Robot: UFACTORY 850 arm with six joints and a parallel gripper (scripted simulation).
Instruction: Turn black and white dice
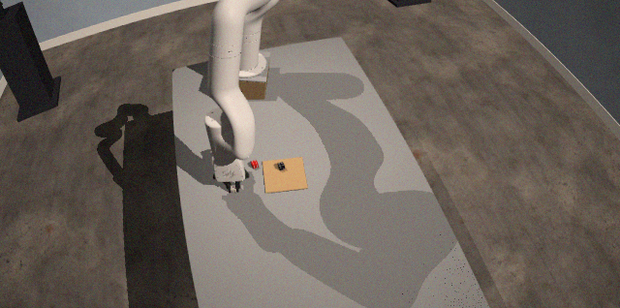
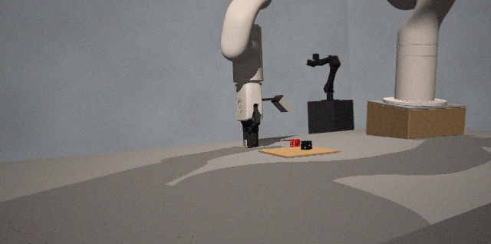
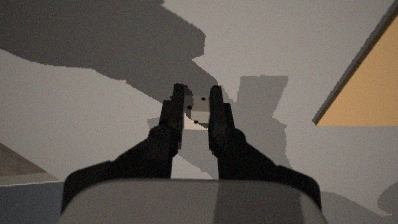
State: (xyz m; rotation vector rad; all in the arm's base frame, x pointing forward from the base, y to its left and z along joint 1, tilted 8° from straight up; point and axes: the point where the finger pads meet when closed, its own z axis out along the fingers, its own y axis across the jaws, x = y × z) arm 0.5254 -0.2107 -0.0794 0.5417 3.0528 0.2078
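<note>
Right now my hand is 70 mm past the red die, 100 mm to the right of it and 10 mm above it. From my hand the other things lie so: tan mat 10 mm ahead, 180 mm to the left, 20 mm below; black die 20 mm behind, 180 mm to the left, 10 mm below; white die 10 mm ahead, 10 mm below.
</note>
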